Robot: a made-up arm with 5 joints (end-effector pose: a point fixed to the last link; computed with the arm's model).
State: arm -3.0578 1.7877 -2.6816 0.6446 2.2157
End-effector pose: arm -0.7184 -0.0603 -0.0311 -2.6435 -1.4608 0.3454
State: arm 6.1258 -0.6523 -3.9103 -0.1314 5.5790
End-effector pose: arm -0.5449 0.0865 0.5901 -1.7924 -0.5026 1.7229
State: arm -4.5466 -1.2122 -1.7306 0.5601 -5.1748
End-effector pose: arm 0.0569 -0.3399 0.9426 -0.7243 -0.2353 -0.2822
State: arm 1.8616 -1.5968 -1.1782 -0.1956 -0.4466
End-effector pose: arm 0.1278 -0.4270 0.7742 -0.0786 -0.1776 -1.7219
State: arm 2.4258 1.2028 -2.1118 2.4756 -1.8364
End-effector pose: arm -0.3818 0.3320 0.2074 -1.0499 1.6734 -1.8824
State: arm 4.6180 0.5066 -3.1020 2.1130 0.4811
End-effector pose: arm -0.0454 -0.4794 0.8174 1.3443 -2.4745 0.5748
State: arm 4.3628 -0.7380 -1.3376 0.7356 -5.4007
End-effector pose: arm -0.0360 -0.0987 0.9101 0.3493 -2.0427 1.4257
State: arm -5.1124 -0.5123 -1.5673 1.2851 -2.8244
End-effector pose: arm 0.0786 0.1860 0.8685 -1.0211 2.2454 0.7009
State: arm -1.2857 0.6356 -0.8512 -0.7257 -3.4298
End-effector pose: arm 0.1574 -0.5371 0.3978 1.1204 2.0571 -0.8440
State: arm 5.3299 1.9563 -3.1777 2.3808 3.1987
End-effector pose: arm 0.2988 -0.4208 -0.0580 -0.9819 -1.7754 -0.5755
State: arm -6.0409 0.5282 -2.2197 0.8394 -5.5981
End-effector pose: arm 0.6346 0.1568 0.7176 -2.5038 0.5636 -1.0418
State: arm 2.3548 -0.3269 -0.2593 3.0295 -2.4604
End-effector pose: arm 0.0229 -0.0230 0.6041 0.7737 -0.6980 2.8583
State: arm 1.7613 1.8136 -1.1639 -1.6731 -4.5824
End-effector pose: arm -0.0810 0.4199 -0.0437 -2.1231 -0.0643 0.1903
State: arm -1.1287 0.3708 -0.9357 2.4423 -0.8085
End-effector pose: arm 0.1055 -0.2230 0.4564 -1.3173 0.2127 1.0321
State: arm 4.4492 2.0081 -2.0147 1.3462 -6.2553
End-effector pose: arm -0.0766 -0.2844 -0.2669 -1.1382 1.5292 0.9348
